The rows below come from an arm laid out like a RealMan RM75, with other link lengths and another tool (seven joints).
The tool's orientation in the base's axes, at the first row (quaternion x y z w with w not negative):
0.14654 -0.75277 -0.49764 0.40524
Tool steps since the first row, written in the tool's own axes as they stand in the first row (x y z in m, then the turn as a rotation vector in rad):
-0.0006 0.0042 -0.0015 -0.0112 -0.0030 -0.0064
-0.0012 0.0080 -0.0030 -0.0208 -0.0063 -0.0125
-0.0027 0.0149 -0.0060 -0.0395 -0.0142 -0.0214
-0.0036 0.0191 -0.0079 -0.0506 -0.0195 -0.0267
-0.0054 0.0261 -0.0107 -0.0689 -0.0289 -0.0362
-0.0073 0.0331 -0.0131 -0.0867 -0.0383 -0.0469
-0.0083 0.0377 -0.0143 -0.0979 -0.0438 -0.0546
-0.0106 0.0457 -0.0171 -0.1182 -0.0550 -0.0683
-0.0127 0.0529 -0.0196 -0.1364 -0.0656 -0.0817
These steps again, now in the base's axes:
0.0023 0.0014 0.0036 0.0113 0.0016 -0.0067
0.0045 0.0026 0.0069 0.0214 0.0022 -0.0129
0.0090 0.0048 0.0127 0.0384 0.0046 -0.0269
0.0117 0.0061 0.0163 0.0484 0.0057 -0.0357
0.0163 0.0087 0.0220 0.0654 0.0068 -0.0507
0.0205 0.0116 0.0277 0.0830 0.0068 -0.0652
0.0229 0.0136 0.0314 0.0948 0.0064 -0.0738
0.0279 0.0169 0.0378 0.1159 0.0053 -0.0906
0.0325 0.0200 0.0435 0.1355 0.0033 -0.1059

